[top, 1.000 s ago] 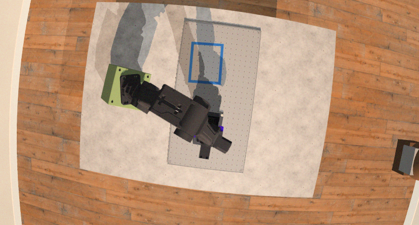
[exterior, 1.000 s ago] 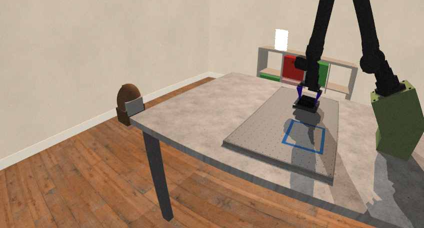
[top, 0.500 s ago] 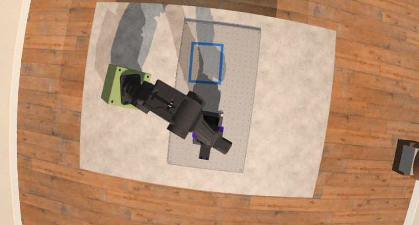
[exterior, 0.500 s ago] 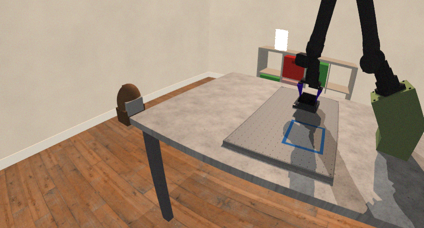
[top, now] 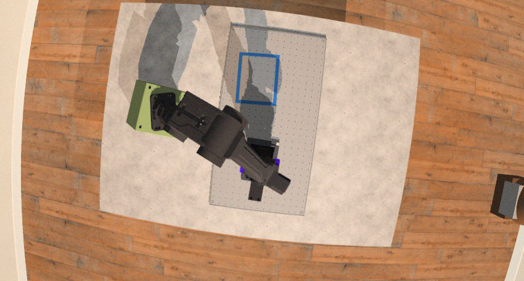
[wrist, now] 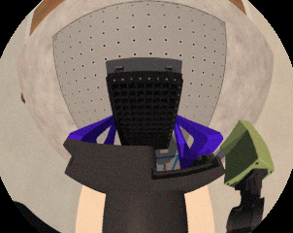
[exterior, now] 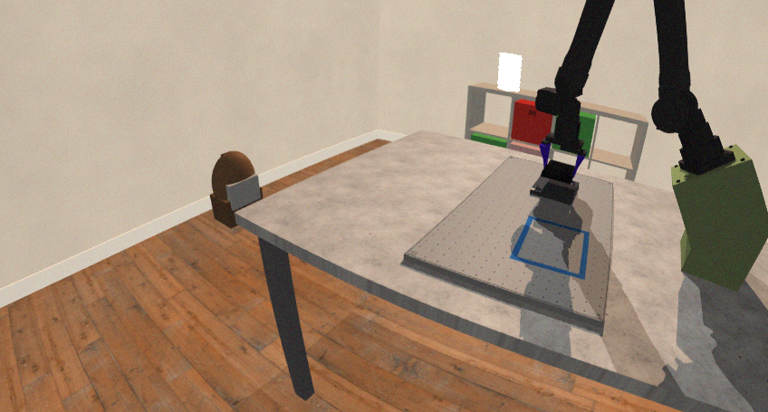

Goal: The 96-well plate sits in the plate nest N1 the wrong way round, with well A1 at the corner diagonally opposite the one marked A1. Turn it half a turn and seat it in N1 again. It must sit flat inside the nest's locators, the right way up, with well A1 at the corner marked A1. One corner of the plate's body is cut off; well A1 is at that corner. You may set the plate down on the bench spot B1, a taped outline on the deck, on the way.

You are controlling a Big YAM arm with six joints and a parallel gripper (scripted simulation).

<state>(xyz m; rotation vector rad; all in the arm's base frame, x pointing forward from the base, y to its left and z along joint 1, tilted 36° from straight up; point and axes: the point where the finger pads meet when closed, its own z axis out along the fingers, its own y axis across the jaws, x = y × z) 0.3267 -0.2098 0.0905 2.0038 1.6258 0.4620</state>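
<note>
Right now the grey plate nest N1 is 5 cm below my hand. Round my hand: black 96-well plate: right at my hand.
</note>
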